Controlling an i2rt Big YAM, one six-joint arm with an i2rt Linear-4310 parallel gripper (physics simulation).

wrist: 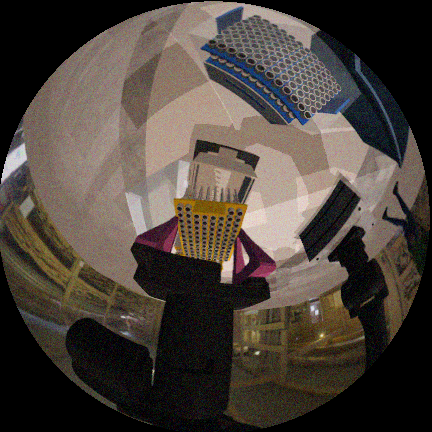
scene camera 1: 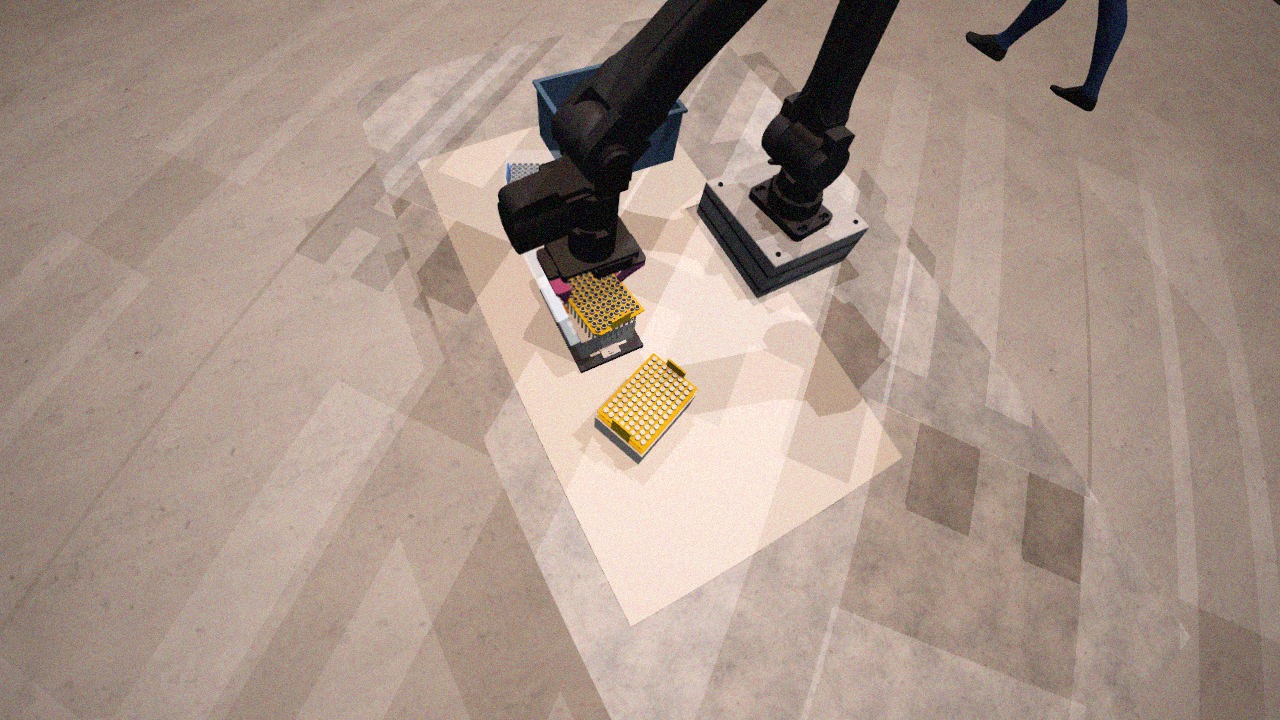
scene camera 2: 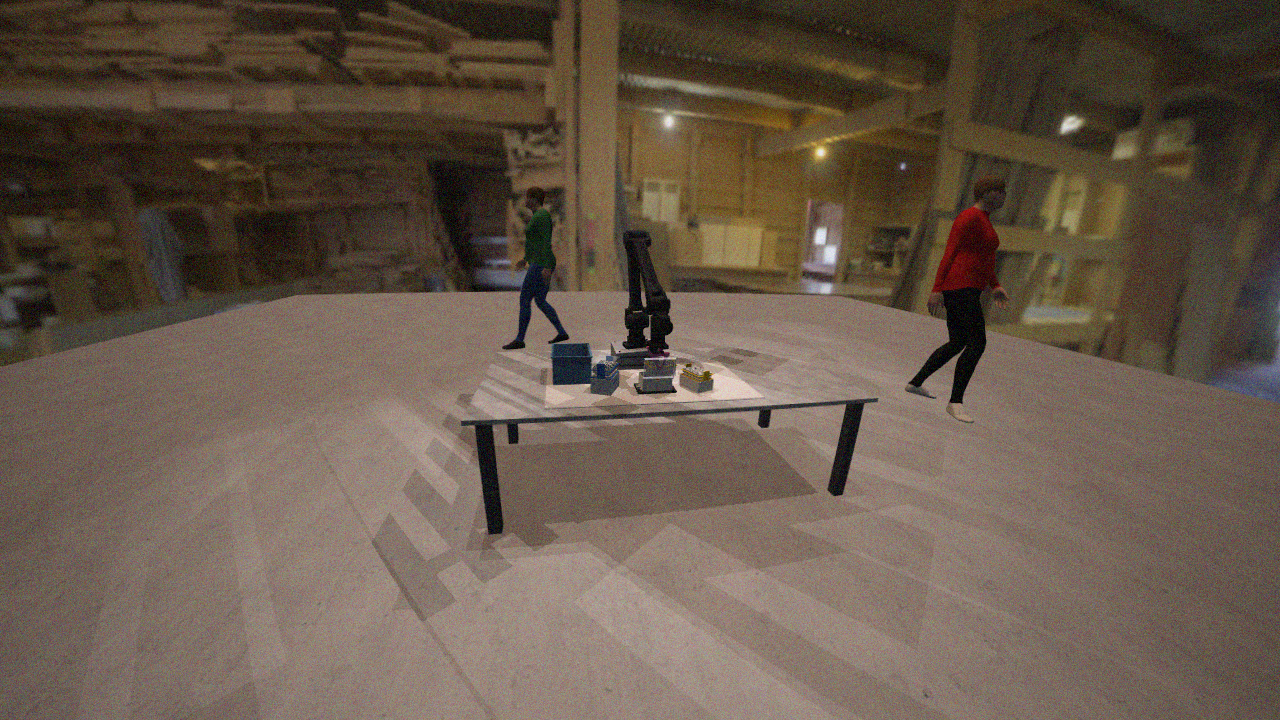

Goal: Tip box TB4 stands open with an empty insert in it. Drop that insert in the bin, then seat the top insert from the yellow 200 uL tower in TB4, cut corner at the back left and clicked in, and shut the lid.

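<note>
My gripper (scene camera 1: 593,282) (wrist: 208,222) is shut on a yellow insert (scene camera 1: 605,302) (wrist: 210,227), its magenta fingers at the insert's two long sides. The insert looks about level, with its tips pointing down over the open box TB4 (scene camera 1: 610,351) (scene camera 2: 656,384) (wrist: 223,172). Some tips overlap the box's mouth in the wrist view; I cannot tell how deep they reach, and the cut corner is unclear. The clear lid (scene camera 1: 552,300) (wrist: 136,212) stands open along one long side. The yellow tower (scene camera 1: 647,402) (scene camera 2: 696,382) stands near the box. The blue bin (scene camera 1: 660,150) (scene camera 2: 571,364) (wrist: 382,97) stands farther back.
A blue tip rack (scene camera 1: 521,170) (scene camera 2: 605,379) (wrist: 275,62) stands between TB4 and the bin. The arm's grey base block (scene camera 1: 814,250) (scene camera 2: 631,360) (wrist: 330,217) stands across the mat from TB4. Two walking people show beyond the table in scene camera 2.
</note>
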